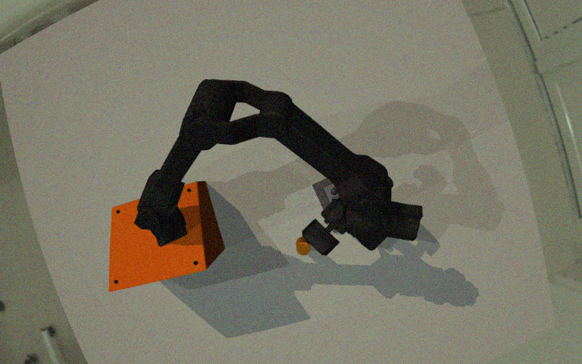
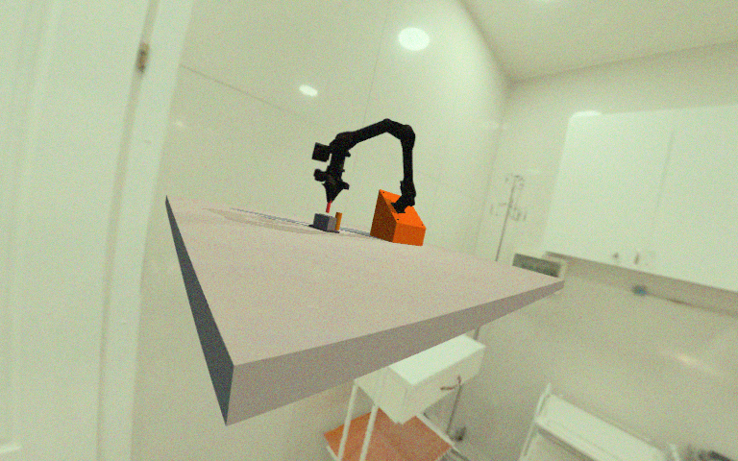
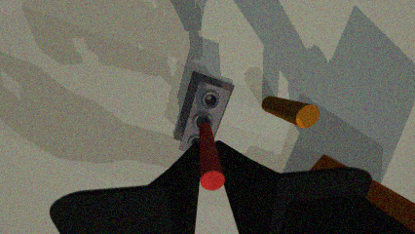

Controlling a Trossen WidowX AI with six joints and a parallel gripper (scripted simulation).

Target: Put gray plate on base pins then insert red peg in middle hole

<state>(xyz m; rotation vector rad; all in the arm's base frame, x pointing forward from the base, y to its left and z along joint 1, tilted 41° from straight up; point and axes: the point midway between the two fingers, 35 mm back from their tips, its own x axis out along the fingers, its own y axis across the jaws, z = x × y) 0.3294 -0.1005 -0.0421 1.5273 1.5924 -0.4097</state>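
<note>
The red peg lies right at my gripper tip. Round my gripper tip: plate (70 mm below); then orange cylinder (110 mm behind, 50 mm to the right, 70 mm below); then gray slab (100 mm below).
</note>
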